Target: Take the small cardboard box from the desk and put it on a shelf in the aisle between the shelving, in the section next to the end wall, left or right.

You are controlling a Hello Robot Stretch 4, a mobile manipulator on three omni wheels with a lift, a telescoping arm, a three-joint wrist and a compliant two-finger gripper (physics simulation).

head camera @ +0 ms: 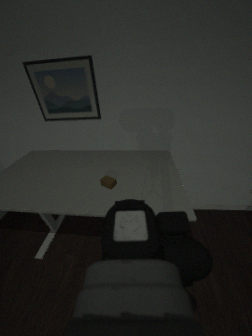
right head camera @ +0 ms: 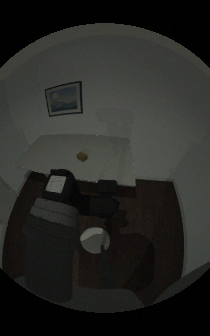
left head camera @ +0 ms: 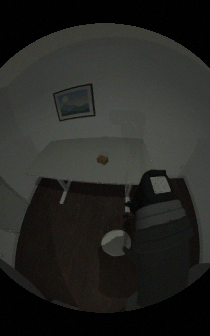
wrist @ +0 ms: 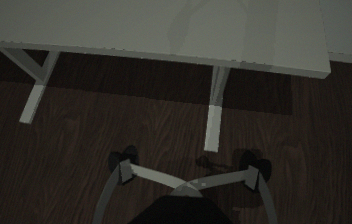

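Where they show: gripper, fingertip midpoint: [wrist: 188,161]; robot's base, origin of the base link: [right head camera: 95,239] [left head camera: 115,241].
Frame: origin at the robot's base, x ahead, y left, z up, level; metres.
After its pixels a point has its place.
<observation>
The small cardboard box [head camera: 108,181] @(y 0.144, x 0.730, z 0.973 m) [left head camera: 102,159] @(y 0.144, x 0.721, z 0.973 m) [right head camera: 82,156] @(y 0.131, x 0.720, z 0.973 m) is brown and lies on the pale desk [head camera: 60,167] @(y 0.608, x 0.994, z 0.923 m) [left head camera: 62,155] @(y 0.642, x 0.882, z 0.923 m) [right head camera: 52,147] @(y 0.597, x 0.939, z 0.923 m) [wrist: 100,25] @(y 0.113, x 0.566, z 0.923 m), around the middle of its top. The box does not show in the wrist view. My gripper [wrist: 188,161] @(y -0.087, x 0.284, z 1.013 m) is open and empty, its two dark fingertips wide apart. It points down over the floor in front of the desk's near edge, to the right of the box. In the head view the wrist and arm hide the fingers. The shelving and its aisle cannot be made out.
The raised arm [head camera: 132,295] @(y -0.002, x 0.113, z 1.417 m) [left head camera: 162,260] @(y 0.016, x 0.056, z 1.413 m) [right head camera: 50,260] @(y -0.019, x 0.050, z 1.413 m) covers part of the desk's near right area in the head view. White desk legs [wrist: 212,127] stand on the dark wood floor [wrist: 150,125] @(y 0.173, x 0.655, z -0.027 m). A framed picture [head camera: 65,90] @(y 0.509, x 1.306, z 1.482 m) hangs on the wall behind the desk. The scene is dim.
</observation>
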